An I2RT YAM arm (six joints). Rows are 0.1 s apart.
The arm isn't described. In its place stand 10 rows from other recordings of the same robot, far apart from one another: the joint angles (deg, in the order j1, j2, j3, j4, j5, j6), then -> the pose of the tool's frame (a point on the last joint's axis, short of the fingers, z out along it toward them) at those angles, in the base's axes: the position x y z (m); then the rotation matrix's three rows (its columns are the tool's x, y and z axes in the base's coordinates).
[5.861, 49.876, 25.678, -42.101, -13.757, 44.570] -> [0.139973 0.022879 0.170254], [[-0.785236 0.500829 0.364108], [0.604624 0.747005 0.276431], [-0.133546 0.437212 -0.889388]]
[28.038, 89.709, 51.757, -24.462, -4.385, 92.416] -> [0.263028 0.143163 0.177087], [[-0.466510 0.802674 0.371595], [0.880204 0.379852 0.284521], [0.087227 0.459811 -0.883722]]
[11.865, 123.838, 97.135, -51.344, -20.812, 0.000] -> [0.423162 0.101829 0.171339], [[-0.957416 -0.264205 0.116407], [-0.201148 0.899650 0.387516], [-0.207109 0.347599 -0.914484]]
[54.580, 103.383, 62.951, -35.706, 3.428, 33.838] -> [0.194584 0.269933 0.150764], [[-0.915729 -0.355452 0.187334], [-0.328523 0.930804 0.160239], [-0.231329 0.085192 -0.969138]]
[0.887, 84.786, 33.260, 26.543, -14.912, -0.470] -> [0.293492 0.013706 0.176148], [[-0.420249 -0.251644 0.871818], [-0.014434 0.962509 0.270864], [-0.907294 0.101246 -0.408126]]
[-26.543, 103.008, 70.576, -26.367, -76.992, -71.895] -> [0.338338 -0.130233 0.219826], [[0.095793 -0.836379 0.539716], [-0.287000 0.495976 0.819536], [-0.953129 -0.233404 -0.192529]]
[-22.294, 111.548, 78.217, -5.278, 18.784, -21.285] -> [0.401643 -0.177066 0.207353], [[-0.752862 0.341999 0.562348], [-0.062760 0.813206 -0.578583], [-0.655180 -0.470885 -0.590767]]
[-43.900, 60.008, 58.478, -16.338, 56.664, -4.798] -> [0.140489 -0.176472 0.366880], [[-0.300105 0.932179 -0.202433], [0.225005 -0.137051 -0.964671], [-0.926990 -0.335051 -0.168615]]
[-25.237, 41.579, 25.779, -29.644, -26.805, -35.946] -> [0.141450 -0.048925 0.204359], [[-0.577199 -0.301979 0.758716], [-0.307167 0.941165 0.140917], [-0.756631 -0.151715 -0.635997]]
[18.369, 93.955, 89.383, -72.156, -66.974, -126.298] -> [0.281409 0.127966 0.331576], [[0.807768 -0.552780 -0.204806], [-0.063948 -0.427539 0.901732], [-0.586022 -0.715294 -0.380702]]
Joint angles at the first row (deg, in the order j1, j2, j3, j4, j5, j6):
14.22, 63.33, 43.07, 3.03, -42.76, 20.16
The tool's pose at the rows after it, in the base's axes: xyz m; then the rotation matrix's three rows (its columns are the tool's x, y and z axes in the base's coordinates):
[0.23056 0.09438 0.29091], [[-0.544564 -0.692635 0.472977], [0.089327 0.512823 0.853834], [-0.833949 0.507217 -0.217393]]
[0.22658 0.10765 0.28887], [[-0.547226 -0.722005 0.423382], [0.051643 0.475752 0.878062], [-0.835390 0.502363 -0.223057]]
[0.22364 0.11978 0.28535], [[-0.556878 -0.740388 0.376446], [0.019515 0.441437 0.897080], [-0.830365 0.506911 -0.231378]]
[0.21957 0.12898 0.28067], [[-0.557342 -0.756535 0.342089], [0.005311 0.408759 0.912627], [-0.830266 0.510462 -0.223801]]
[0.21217 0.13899 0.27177], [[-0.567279 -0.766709 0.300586], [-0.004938 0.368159 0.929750], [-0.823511 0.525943 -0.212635]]
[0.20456 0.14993 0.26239], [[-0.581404 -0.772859 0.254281], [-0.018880 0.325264 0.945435], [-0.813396 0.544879 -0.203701]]
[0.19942 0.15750 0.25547], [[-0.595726 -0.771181 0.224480], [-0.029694 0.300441 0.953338], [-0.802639 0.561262 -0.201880]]
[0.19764 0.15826 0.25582], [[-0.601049 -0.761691 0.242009], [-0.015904 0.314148 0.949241], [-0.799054 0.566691 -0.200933]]
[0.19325 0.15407 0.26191], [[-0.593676 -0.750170 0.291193], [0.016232 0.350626 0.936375], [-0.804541 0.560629 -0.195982]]
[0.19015 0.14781 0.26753], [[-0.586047 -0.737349 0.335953], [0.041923 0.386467 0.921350], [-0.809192 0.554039 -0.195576]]
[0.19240 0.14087 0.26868], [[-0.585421 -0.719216 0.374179], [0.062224 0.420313 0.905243], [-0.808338 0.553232 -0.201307]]
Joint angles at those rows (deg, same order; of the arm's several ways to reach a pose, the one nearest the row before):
16.67, 63.42, 43.07, 3.05, -43.02, 19.31
19.86, 63.96, 43.07, 3.14, -43.00, 18.70
22.68, 64.88, 43.03, 3.40, -43.05, 18.57
24.95, 65.28, 41.93, 5.50, -43.09, 19.18
27.73, 65.41, 39.59, 8.88, -43.09, 20.82
30.74, 65.97, 37.43, 12.36, -43.05, 22.61
32.84, 66.61, 36.07, 14.57, -42.78, 23.97
33.36, 66.17, 35.77, 14.90, -41.28, 24.97
33.43, 63.75, 35.55, 13.72, -38.39, 25.76
32.84, 61.41, 35.55, 11.81, -36.29, 25.98
31.24, 60.60, 35.55, 10.74, -35.44, 25.98

